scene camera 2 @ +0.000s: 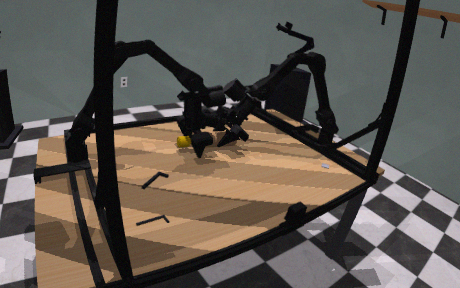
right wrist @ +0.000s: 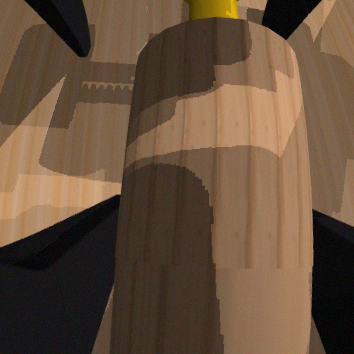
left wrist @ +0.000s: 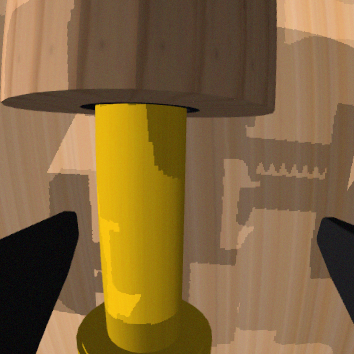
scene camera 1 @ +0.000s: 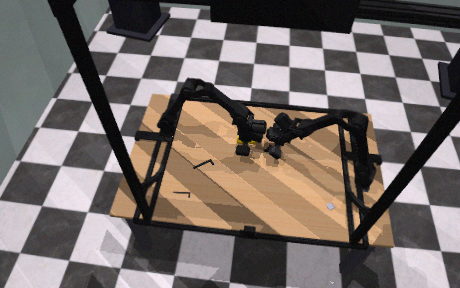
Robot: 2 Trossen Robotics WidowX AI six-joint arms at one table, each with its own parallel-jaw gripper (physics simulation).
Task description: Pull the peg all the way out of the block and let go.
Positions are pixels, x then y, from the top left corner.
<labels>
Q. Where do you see a round wooden block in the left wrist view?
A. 213, 65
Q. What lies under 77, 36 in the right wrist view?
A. My left gripper.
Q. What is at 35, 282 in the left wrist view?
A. My left gripper.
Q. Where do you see a yellow peg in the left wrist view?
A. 140, 148
</labels>
